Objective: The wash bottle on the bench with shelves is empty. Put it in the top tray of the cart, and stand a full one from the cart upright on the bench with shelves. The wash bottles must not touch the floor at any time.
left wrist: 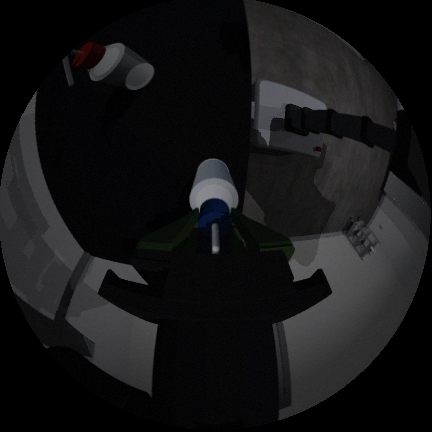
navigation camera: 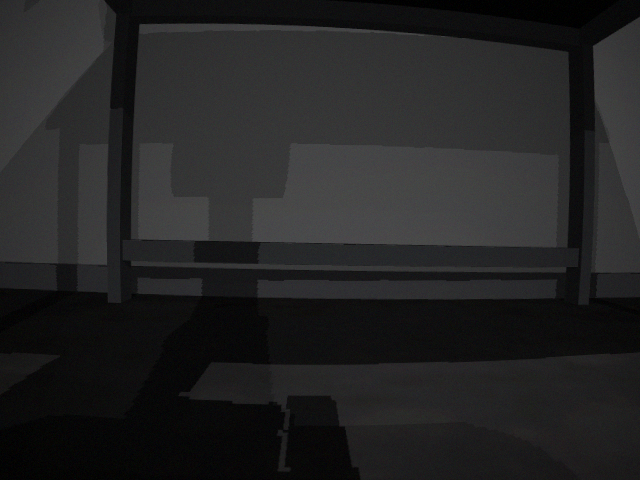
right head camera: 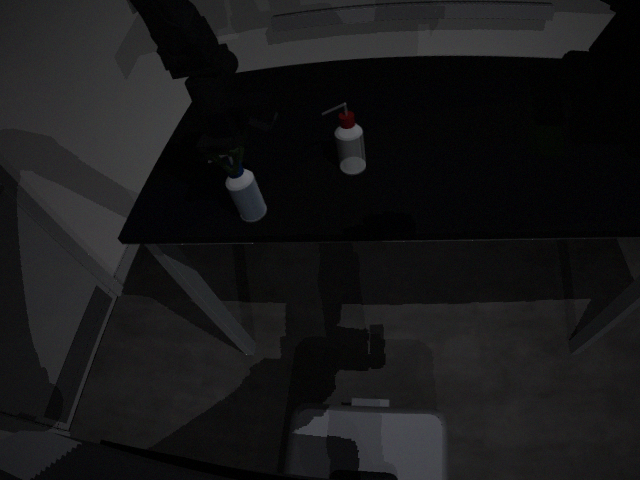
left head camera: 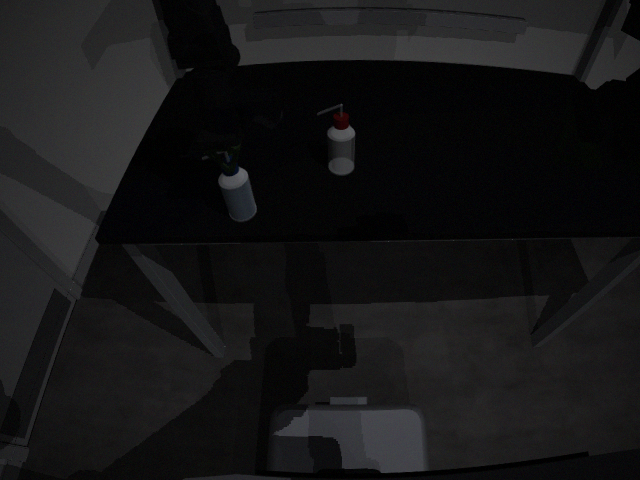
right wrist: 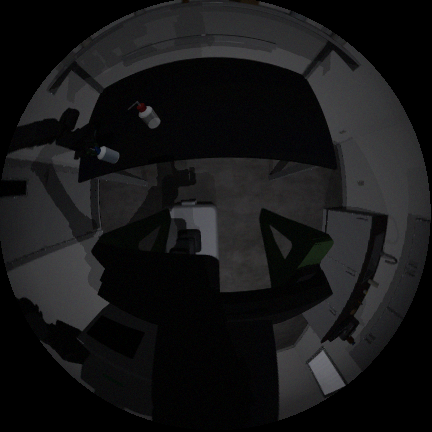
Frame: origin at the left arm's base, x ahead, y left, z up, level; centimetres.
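Where they show: left gripper, fingertip midpoint: [left wrist: 214, 212] [right head camera: 237, 168] [left head camera: 232, 166] [right wrist: 96, 150]; right gripper, fingertip midpoint: [right head camera: 576, 148] [left head camera: 592, 160] [right wrist: 214, 213].
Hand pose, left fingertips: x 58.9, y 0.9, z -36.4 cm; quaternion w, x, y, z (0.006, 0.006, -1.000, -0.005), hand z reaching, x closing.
Note:
Each offset is from my left fingertips to the centre of the thing. "pt": to the spot under its first point. Level surfaces: height alone.
The red-capped wash bottle {dx +13.3, dy -19.5, dz -4.5 cm} [left head camera: 341, 147] [right head camera: 351, 148] [left wrist: 121, 66] [right wrist: 149, 117] stands upright on the black bench top {dz -13.2 cm} [left head camera: 465, 155] [right head camera: 491, 155] [right wrist: 220, 110] and looks clear and empty. My left gripper [left head camera: 225, 159] [right head camera: 231, 162] [left wrist: 214, 212] is shut on the neck of the blue-capped wash bottle {dx +0.1, dy +1.5, dz -4.4 cm} [left head camera: 238, 195] [right head camera: 246, 195] [left wrist: 213, 180] [right wrist: 108, 155], whose body looks filled pale blue. It is over the left front part of the bench top, roughly upright; I cannot tell whether its base touches. My right gripper [right wrist: 214, 213] is open, with no object between its fingers. I cannot make out the cart or its top tray.
The white robot base [left head camera: 372, 434] [right head camera: 392, 434] [right wrist: 207, 225] is in front of the bench. A grey bench leg {pt dx -2.9, dy +29.4, dz -52.4 cm} [left head camera: 180, 302] [right head camera: 206, 299] is below its left front corner. A grey cabinet [right wrist: 345, 240] is at the right in the right wrist view. A low rail [navigation camera: 361, 253] runs under the bench.

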